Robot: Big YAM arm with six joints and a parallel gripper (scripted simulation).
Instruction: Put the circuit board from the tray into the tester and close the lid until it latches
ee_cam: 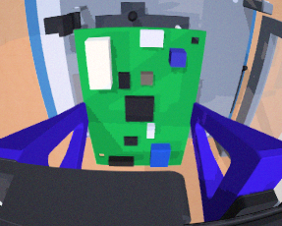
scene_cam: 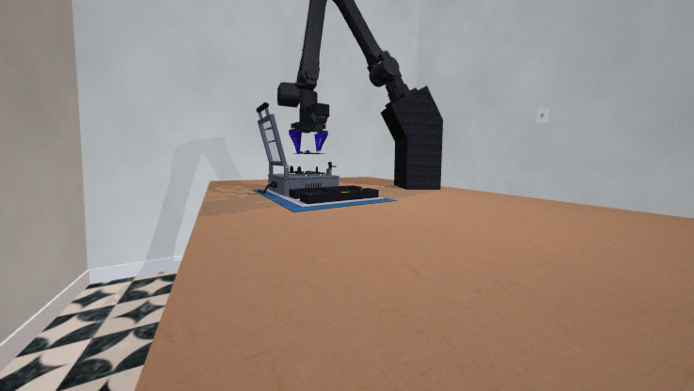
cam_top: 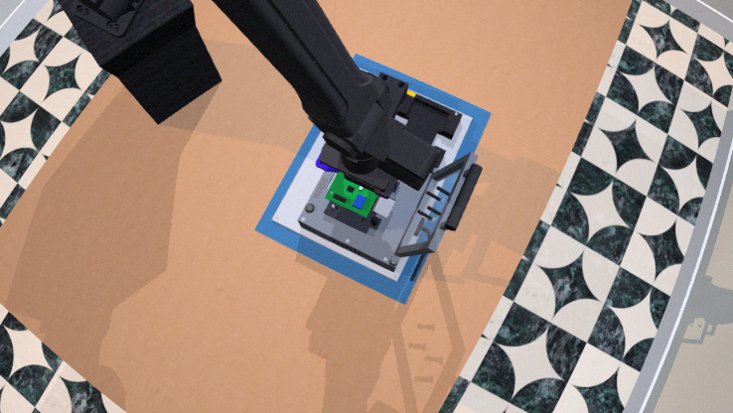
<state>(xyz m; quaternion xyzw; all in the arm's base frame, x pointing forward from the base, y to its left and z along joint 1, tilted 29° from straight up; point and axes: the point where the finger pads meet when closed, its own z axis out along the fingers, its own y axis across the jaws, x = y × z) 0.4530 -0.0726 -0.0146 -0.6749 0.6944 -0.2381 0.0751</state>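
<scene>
My hand is right at the green circuit board. Also, from my hand: black plate 1 cm ahead, 7 cm below; then tester 4 cm ahead, 3 cm to the left, 2 cm below; then dark latch hook 5 cm behind, 6 cm to the left, 5 cm below.
</scene>
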